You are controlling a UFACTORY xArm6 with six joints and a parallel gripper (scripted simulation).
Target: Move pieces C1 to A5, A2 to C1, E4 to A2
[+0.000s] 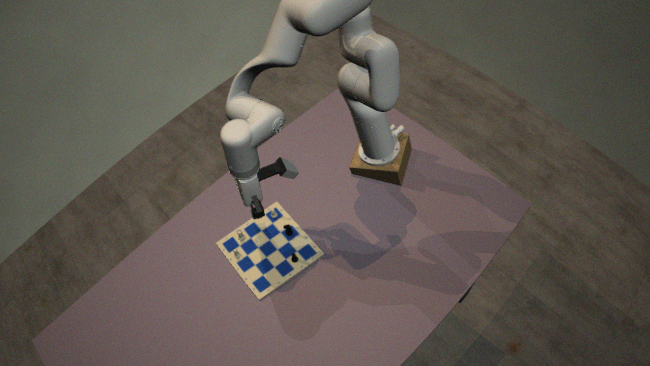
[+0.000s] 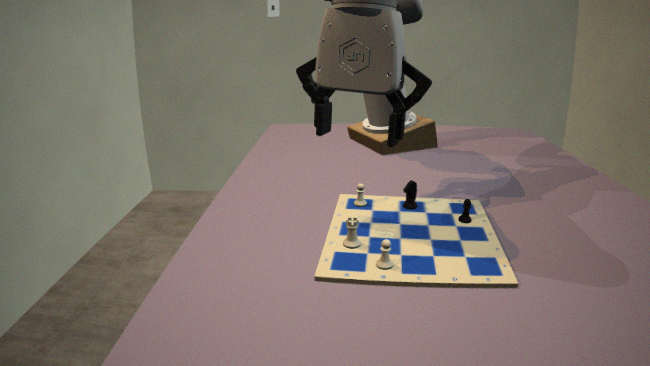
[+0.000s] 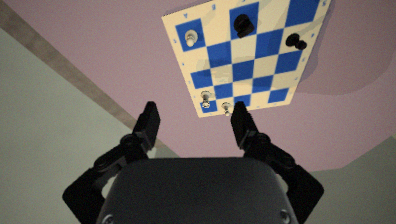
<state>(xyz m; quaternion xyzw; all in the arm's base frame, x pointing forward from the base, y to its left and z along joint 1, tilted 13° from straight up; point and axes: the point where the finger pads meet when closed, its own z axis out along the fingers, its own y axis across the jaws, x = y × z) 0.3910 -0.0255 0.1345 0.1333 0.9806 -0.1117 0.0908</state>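
My hand is 10 cm above the white rook and 7 cm short of it. From my hand the other things lie so: black pawn 15 cm to the left, 11 cm below, 1 cm behind; then chessboard 12 cm below, 8 cm to the left, 3 cm ahead; then black knight 10 cm below, 7 cm to the left, 4 cm behind.
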